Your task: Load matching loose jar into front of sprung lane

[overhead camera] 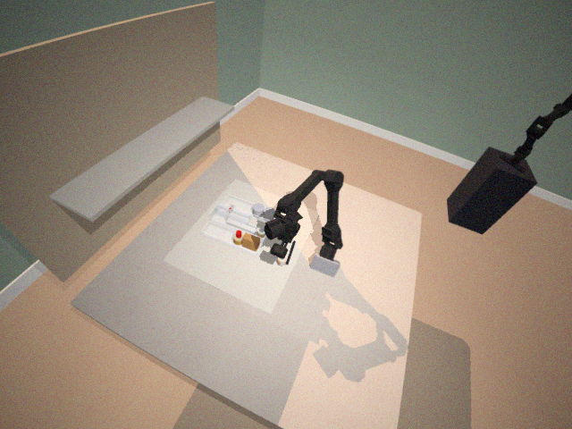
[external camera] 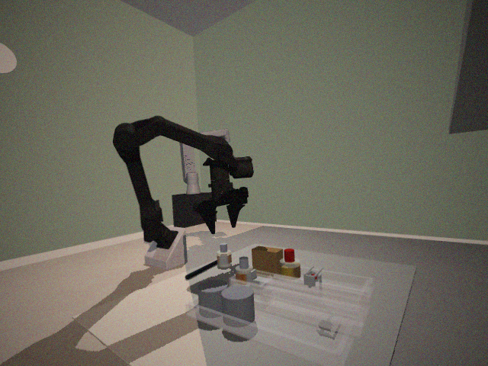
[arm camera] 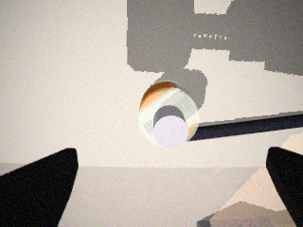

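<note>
Now: gripper tip 30 mm past the black stick, 70 mm to the left of it and 100 mm above it. From my gripper tip the other things lie so: brown box (160 mm ahead, 20 mm to the right, 70 mm below); then grey pusher plate (250 mm ahead, 130 mm to the right, 60 mm below); then clear pusher lane (300 mm ahead, 120 mm to the right, 90 mm below).
</note>
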